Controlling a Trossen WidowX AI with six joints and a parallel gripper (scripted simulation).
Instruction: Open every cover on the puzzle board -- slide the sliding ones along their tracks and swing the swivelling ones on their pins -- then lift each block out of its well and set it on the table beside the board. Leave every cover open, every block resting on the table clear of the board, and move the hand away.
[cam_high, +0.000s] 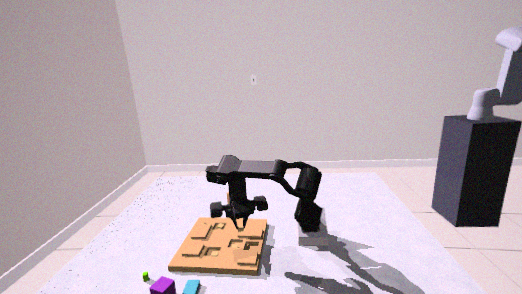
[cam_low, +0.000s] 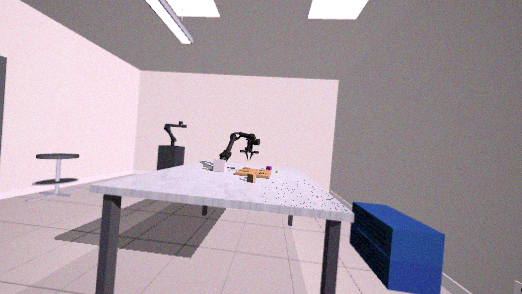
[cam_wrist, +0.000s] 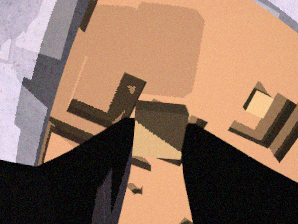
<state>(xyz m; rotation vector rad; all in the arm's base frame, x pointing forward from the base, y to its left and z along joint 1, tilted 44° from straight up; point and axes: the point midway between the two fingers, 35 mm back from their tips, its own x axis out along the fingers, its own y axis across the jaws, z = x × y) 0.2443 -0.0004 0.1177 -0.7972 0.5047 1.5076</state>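
My gripper tip is now 7 cm short of the tan wooden puzzle board, 6 cm to the left of it and 9 cm above it.
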